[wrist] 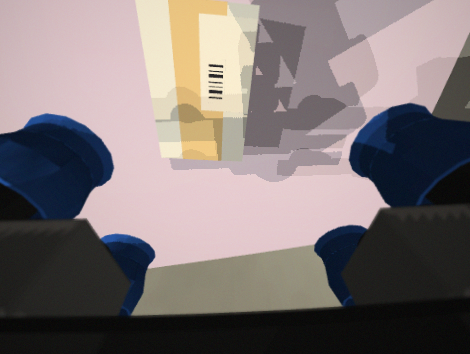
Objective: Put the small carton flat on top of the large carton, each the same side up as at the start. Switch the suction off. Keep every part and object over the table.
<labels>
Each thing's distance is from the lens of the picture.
suction head (405, 150): 0.08 m
small carton (199, 67): 0.20 m
The marked spots on the small carton and the suction head are 0.17 m apart.
</labels>
